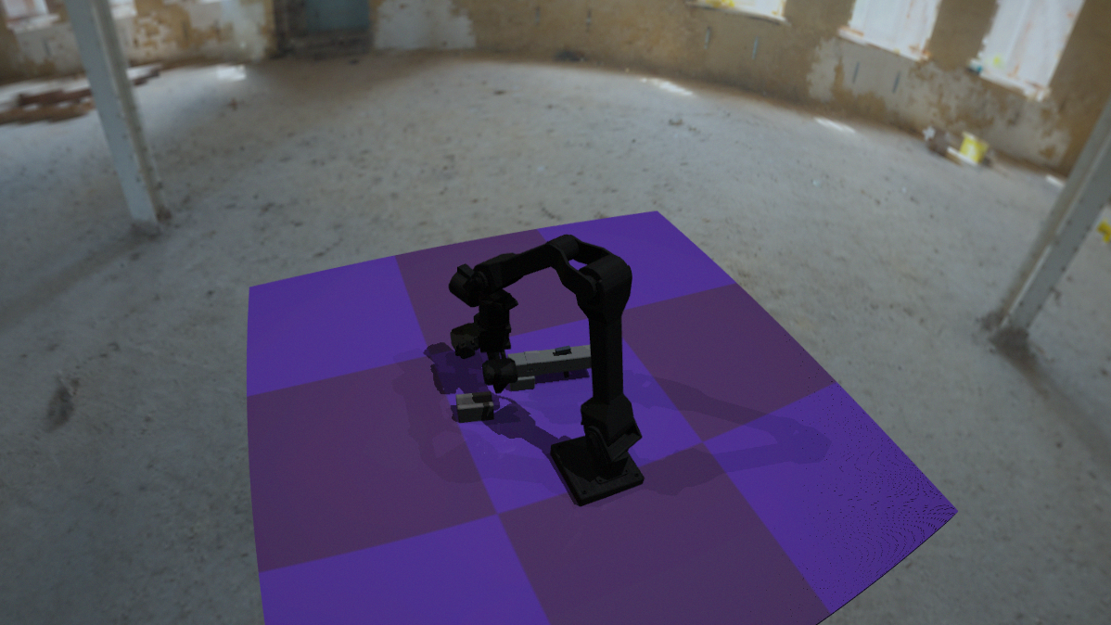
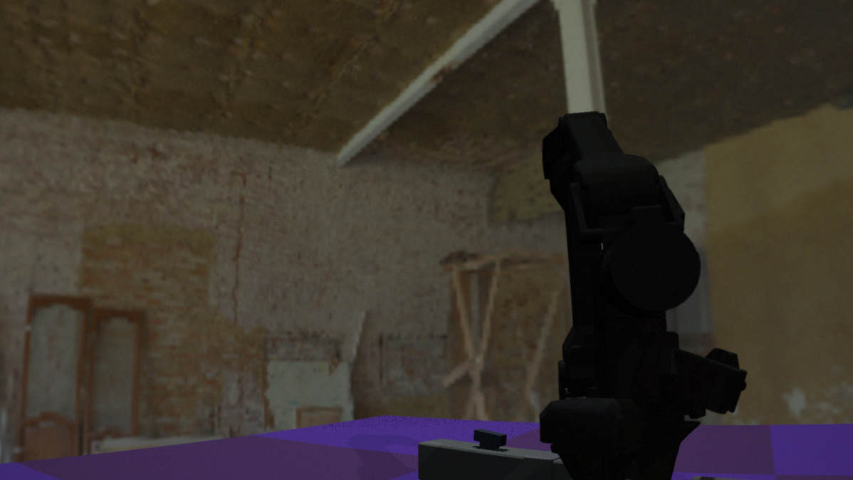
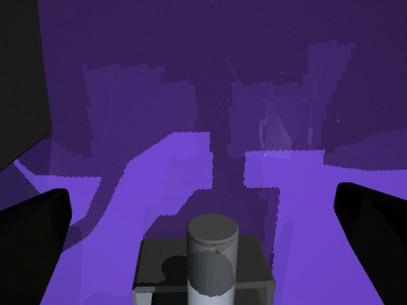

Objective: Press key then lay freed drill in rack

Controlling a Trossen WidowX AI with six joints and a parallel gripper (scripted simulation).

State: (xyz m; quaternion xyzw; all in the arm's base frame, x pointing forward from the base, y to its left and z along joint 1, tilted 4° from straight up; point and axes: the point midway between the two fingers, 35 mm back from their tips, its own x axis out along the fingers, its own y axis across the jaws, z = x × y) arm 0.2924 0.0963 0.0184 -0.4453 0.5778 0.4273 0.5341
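Now: gripper tip 5 cm to the left of the drill, 3 cm below it and 1 cm past it. Also, from my gripper tip: grey housing block (11 cm to the right, 3 cm behind, 2 cm above); then rack (7 cm to the left, 6 cm behind); then dark key (14 cm to the right, 4 cm behind, 3 cm above).
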